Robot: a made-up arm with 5 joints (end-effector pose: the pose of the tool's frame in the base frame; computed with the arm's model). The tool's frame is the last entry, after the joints.
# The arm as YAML. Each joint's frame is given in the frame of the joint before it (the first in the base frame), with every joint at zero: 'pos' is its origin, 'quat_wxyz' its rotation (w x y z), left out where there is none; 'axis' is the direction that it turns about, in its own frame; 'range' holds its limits. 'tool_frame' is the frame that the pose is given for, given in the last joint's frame.
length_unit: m
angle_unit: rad
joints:
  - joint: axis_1
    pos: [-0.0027, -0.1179, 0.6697]
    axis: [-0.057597, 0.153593, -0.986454]
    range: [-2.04, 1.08]
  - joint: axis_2
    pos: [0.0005, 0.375, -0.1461]
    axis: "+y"
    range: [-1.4, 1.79]
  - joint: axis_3
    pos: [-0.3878, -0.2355, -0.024]
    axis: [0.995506, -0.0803, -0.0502]
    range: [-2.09, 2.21]
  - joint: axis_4
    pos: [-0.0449, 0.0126, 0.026]
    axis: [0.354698, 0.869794, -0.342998]
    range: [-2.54, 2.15]
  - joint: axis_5
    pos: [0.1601, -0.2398, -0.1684]
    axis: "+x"
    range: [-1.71, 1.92]
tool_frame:
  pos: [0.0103, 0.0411, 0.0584]
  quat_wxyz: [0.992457, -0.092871, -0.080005, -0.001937]
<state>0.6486 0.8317 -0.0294 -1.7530 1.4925</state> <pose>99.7 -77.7 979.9 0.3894 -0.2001 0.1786 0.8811</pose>
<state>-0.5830 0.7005 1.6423 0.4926 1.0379</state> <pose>-529.5 -69.4 507.9 0.7907 0.4606 -0.2911 0.2789</pose>
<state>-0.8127 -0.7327 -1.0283 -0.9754 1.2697</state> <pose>-331.3 -161.6 531.1 -0.0647 -0.5209 0.6379 0.5635</pose>
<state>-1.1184 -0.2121 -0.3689 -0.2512 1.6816</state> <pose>41.6 -344.0 485.2 0.5217 0.0430 0.5758 0.6280</pose>
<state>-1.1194 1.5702 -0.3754 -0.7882 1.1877</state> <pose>69.5 31.5 737.5 0.0561 0.5173 0.5281 0.6712</pose>
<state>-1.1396 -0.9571 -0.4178 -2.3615 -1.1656</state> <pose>-460.3 -294.0 241.2 -0.0434 0.8021 0.5159 0.2976</pose>
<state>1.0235 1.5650 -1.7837 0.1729 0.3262</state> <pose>172.1 -242.4 761.1 -0.1671 0.7380 0.2316 0.6114</pose>
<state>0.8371 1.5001 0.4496 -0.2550 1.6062</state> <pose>-192.8 -52.3 755.6 0.6158 0.0791 -0.7283 0.2901</pose>
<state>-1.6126 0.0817 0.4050 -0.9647 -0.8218</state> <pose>8.2 -275.5 549.5 0.0626 -0.7030 0.4041 0.5819</pose>
